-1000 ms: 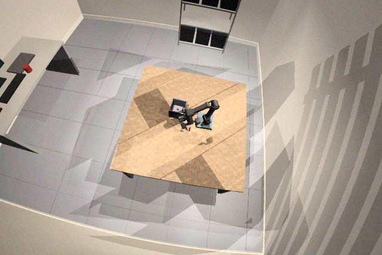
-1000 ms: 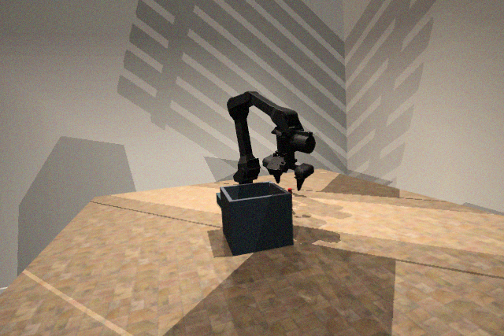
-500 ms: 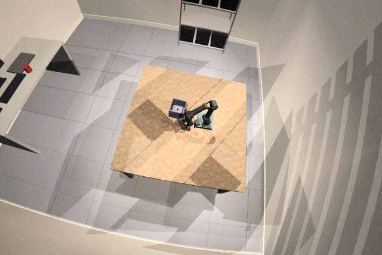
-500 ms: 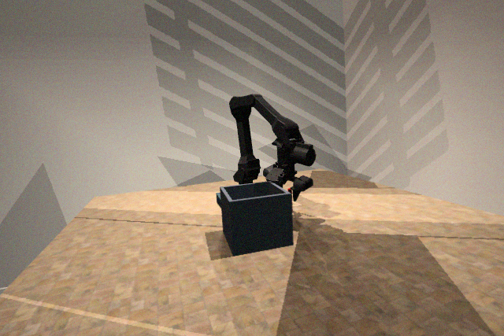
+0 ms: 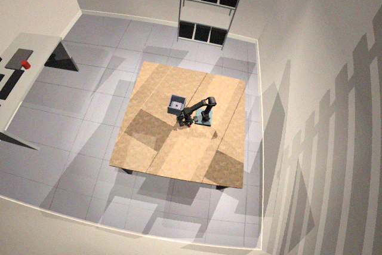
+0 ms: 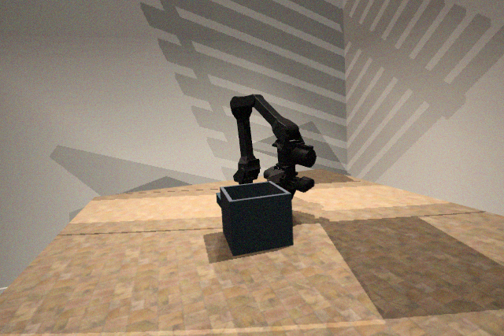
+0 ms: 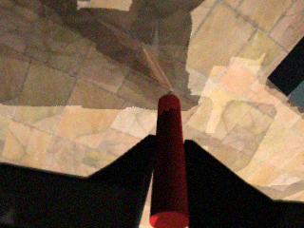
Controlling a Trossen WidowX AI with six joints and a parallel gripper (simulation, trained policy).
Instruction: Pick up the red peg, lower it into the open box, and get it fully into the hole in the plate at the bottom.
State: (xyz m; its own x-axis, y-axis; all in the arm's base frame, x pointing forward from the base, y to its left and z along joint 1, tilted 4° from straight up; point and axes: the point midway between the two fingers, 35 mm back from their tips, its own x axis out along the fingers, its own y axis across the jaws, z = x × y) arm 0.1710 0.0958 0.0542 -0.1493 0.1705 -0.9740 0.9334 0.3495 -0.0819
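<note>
My gripper tip is 200 mm to the left of the pale plate, 150 mm short of it and 10 mm below it. The rest, counted from my gripper tip: red peg (right at my gripper tip).
</note>
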